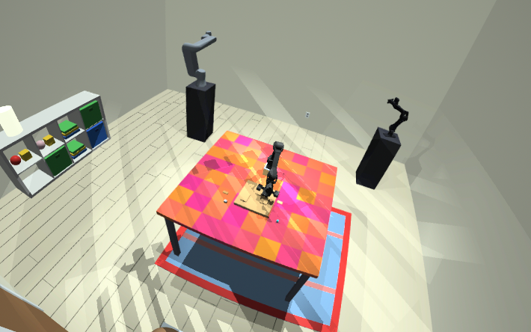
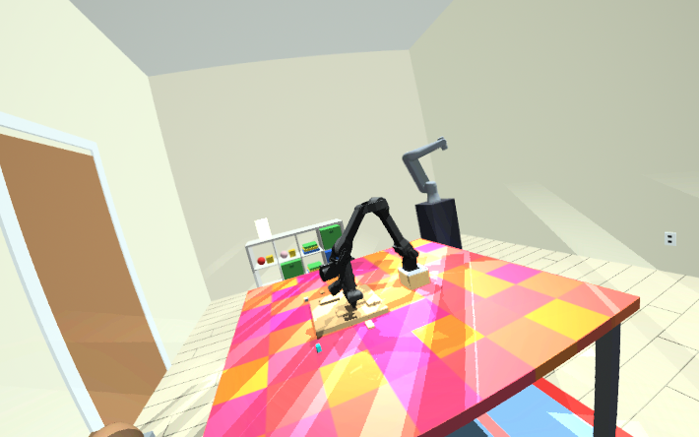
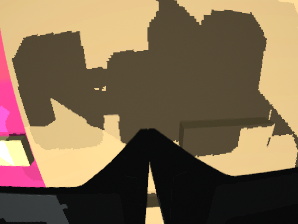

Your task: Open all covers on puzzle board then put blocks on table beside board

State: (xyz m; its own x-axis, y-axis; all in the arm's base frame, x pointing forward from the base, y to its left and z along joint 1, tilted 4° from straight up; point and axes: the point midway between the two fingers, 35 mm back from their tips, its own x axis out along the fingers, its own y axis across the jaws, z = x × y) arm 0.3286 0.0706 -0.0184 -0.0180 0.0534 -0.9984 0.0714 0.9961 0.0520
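Now: the tan wooden puzzle board 80 mm to the right of my gripper tip and 10 mm below it. The rest, counted from my gripper tip: cyan block: 190 mm ahead, 150 mm to the left, 20 mm below.
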